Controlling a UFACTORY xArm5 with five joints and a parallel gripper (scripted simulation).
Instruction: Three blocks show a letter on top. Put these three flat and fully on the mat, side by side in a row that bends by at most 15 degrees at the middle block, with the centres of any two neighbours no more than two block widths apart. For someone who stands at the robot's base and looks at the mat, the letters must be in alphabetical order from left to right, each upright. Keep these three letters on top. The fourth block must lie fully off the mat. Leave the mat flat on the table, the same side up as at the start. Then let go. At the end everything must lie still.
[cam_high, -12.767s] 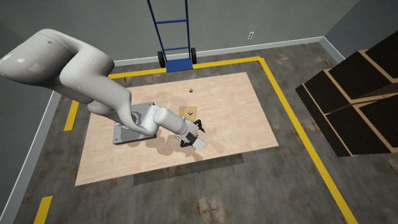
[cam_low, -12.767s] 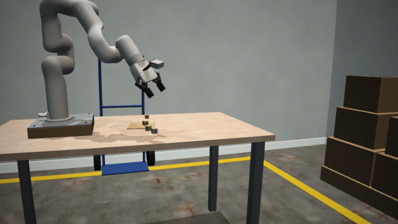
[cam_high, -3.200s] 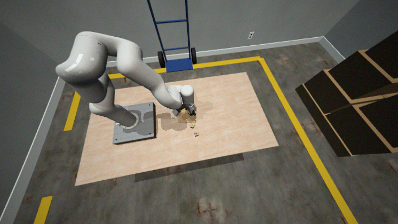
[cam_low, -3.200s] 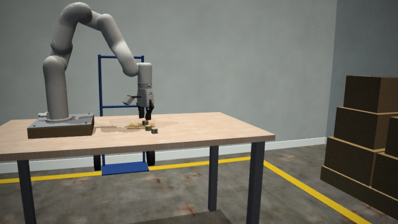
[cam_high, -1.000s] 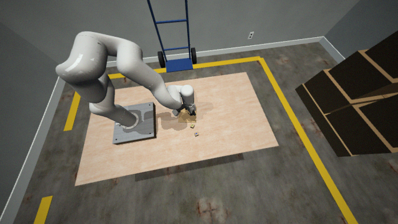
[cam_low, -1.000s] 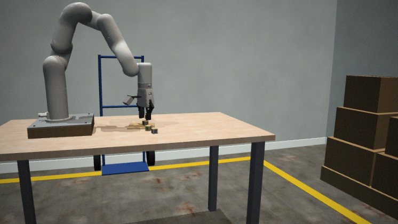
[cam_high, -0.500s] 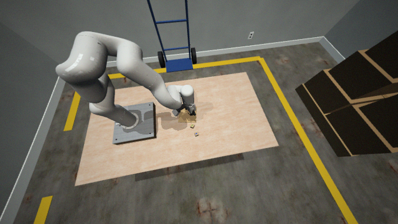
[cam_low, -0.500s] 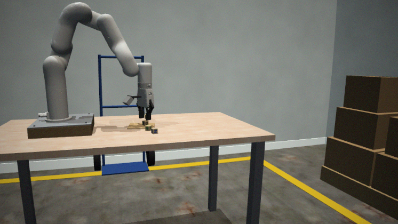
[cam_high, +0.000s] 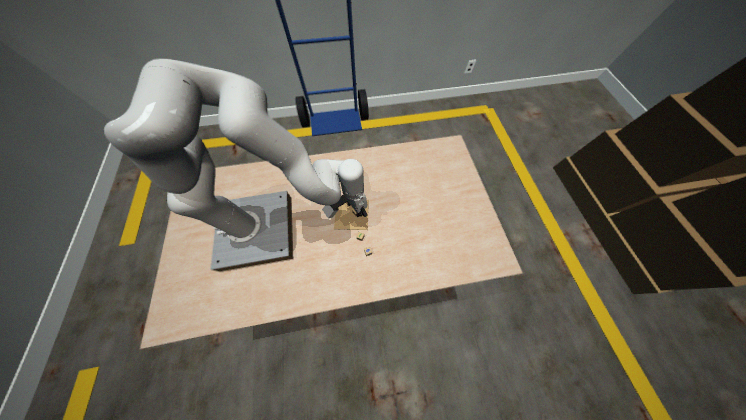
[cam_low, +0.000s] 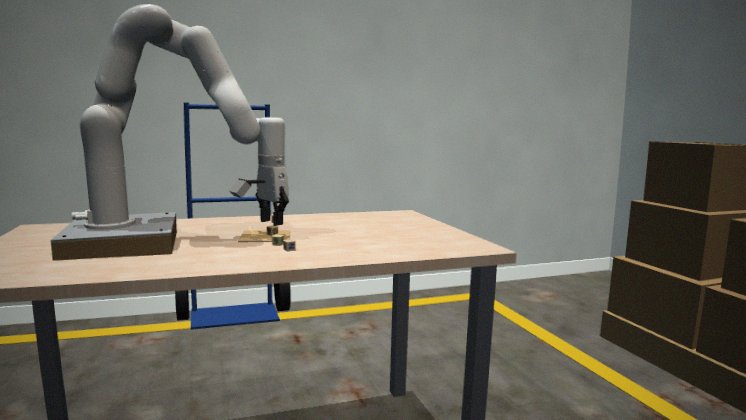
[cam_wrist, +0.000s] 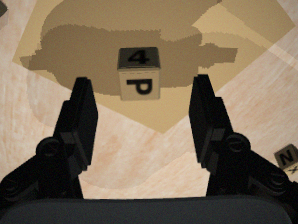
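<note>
The tan mat lies 5 cm below my hand and 2 cm behind it. The rest, counted from my hand: block (21 cm to the left, 6 cm ahead, 4 cm below).
</note>
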